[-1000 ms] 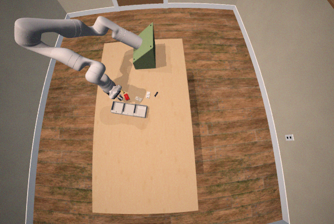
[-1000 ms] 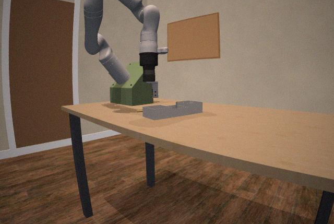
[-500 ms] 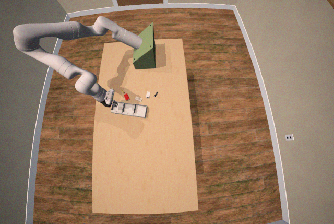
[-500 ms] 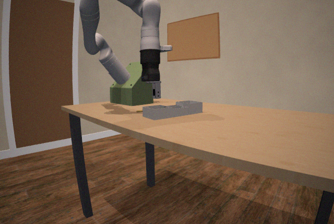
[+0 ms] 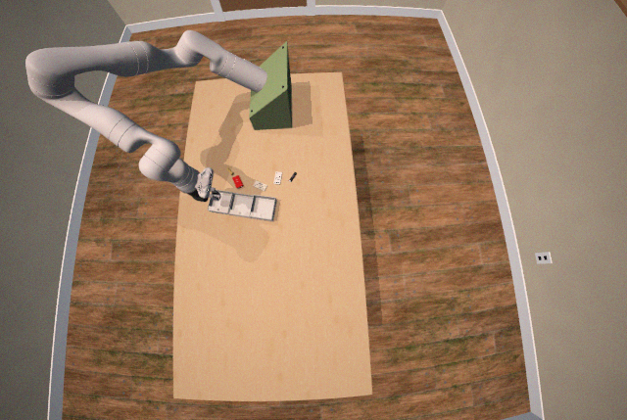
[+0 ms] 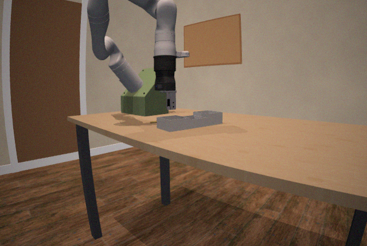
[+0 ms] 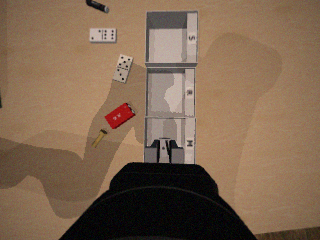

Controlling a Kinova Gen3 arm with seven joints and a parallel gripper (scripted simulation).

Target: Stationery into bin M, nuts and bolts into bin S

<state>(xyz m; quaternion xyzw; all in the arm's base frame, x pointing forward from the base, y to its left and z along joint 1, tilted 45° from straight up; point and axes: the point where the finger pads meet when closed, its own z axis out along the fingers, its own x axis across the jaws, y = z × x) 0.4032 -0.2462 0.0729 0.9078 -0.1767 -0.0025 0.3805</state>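
Now: the yellow piece 11 cm behind my hand, 8 cm below it and 5 cm to the left of it. Round my hand: red piece (8 cm below, 7 cm to the left, 5 cm behind); then grey piece (1 cm below); then white block (23 cm to the left, 8 cm below, 5 cm behind).
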